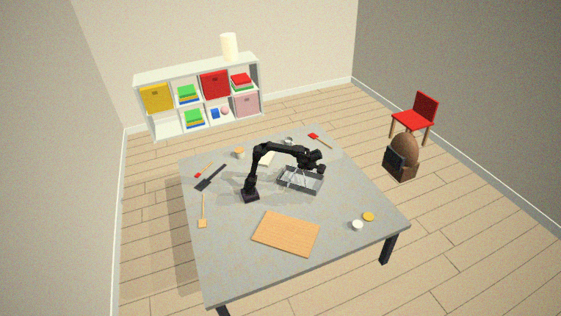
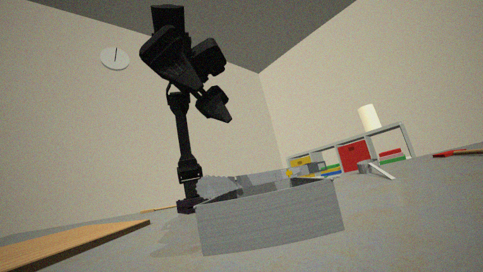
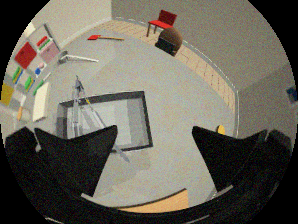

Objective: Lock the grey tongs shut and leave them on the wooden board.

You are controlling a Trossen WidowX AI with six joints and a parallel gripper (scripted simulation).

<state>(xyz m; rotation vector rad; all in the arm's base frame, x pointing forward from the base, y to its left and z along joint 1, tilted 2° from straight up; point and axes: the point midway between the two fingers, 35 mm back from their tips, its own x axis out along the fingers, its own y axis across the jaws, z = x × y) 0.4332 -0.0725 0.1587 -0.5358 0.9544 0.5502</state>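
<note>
The grey roasting tin is 16 cm below my gripper tip, 11 cm to the left of it and 8 cm behind it. Also, from my gripper tip: yellow disc (31 cm to the right, 25 cm ahead, 18 cm below); white puck (36 cm to the right, 17 cm below, 15 cm ahead); wooden board (29 cm to the right, 28 cm behind, 18 cm below).
</note>
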